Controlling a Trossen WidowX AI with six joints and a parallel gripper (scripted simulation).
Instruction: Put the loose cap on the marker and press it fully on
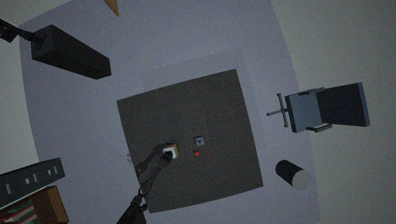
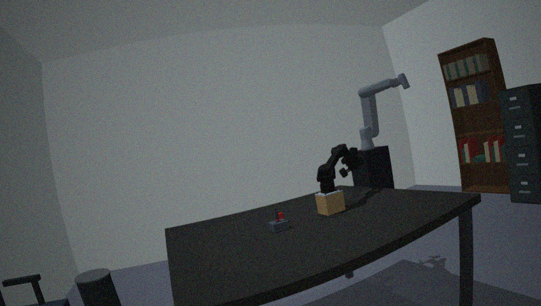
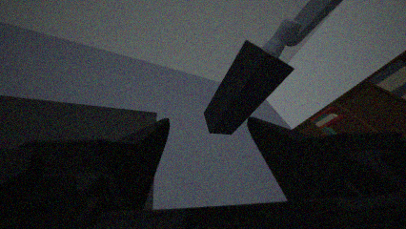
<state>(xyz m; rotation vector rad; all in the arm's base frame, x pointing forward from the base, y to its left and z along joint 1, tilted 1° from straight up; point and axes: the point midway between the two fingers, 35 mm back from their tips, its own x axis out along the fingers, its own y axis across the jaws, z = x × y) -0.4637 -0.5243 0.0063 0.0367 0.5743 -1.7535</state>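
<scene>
My gripper tip is 73 cm short of the red cap, 49 cm to the right of it and 8 cm above it. From my gripper tip the other things lie so: grey holder block: 78 cm ahead, 60 cm to the left, 9 cm below.
</scene>
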